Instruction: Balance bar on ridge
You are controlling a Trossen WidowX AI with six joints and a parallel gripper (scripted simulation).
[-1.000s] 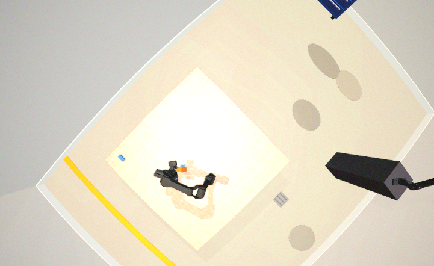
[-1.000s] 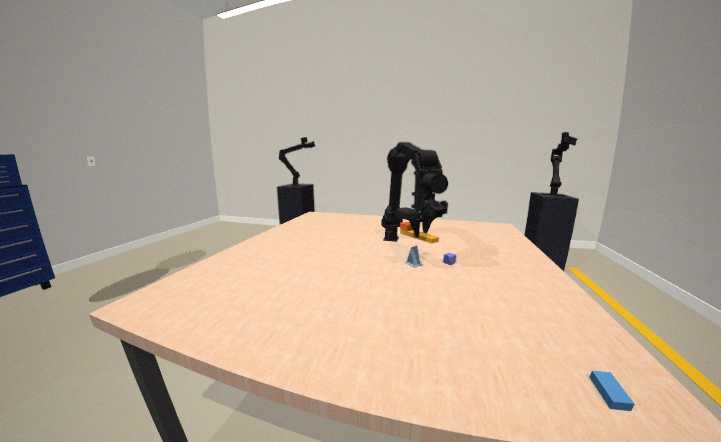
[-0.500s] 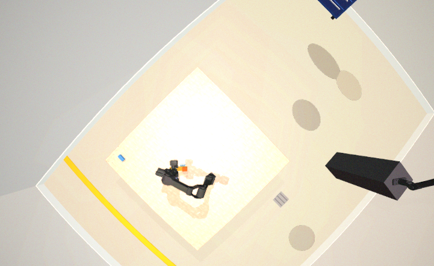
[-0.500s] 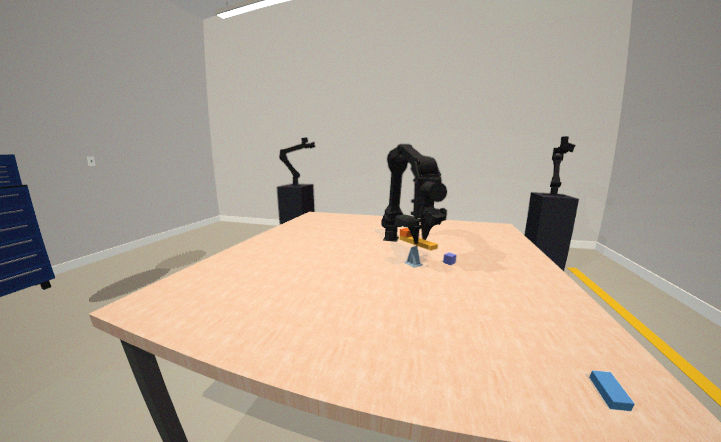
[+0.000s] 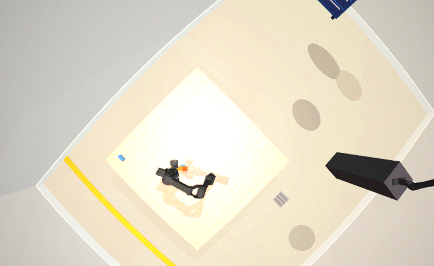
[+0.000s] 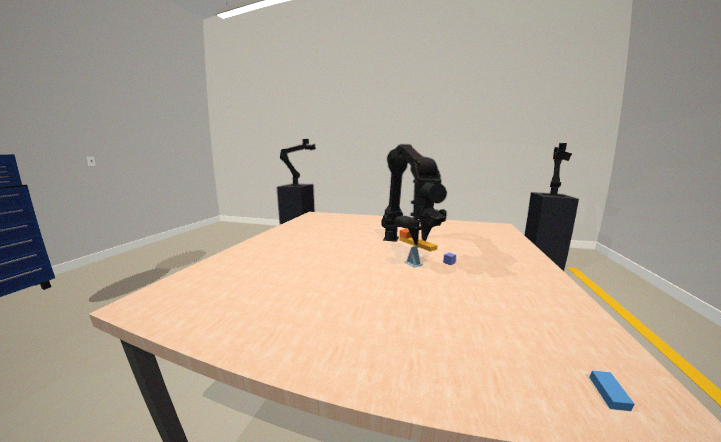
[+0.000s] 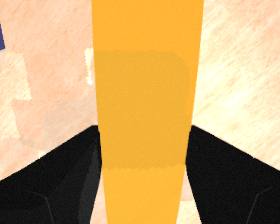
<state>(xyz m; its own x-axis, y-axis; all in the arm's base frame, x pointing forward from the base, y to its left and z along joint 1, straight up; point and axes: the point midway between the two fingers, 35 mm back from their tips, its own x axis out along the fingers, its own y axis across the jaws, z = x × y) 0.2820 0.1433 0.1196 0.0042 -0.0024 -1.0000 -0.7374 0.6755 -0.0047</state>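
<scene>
The yellow bar lies 30 mm behind my gripper tip, 30 mm to the right of it and 10 mm above it. Also, from my gripper tip: flat blue block 460 mm ahead, 360 mm to the left, 80 mm below; small purple cube 60 mm behind, 110 mm to the left, 70 mm below.
</scene>
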